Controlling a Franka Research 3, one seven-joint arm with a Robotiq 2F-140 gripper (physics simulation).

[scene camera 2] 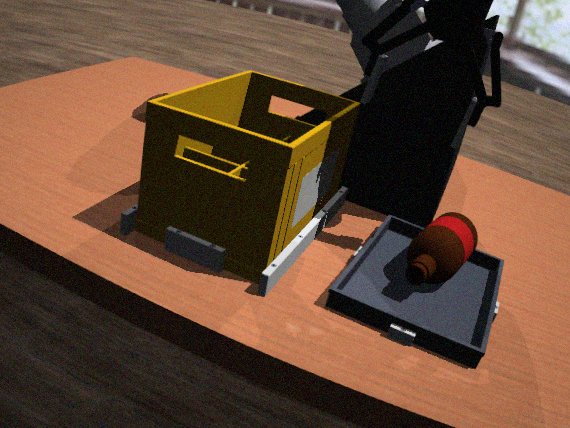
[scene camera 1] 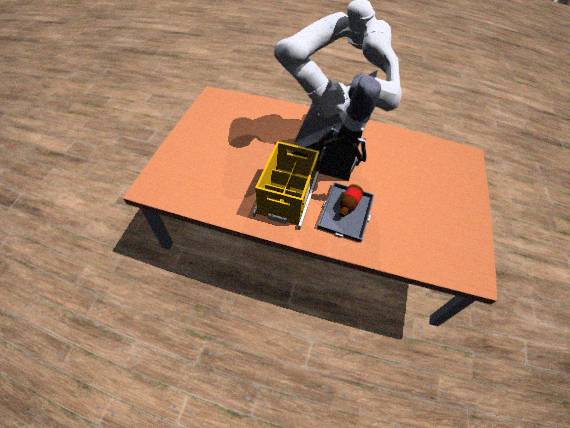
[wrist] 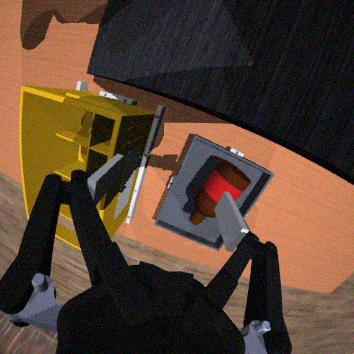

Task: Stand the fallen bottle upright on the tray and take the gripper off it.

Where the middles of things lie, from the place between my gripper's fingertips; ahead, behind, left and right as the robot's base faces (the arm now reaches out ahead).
My gripper is now 140 mm above the brown bottle [scene camera 2: 434, 256], 100 mm to the right of it and 60 mm short of it. The rest, counted from my hand: grey rail [scene camera 2: 270, 276] (170 mm below, 80 mm to the right, 80 mm ahead).
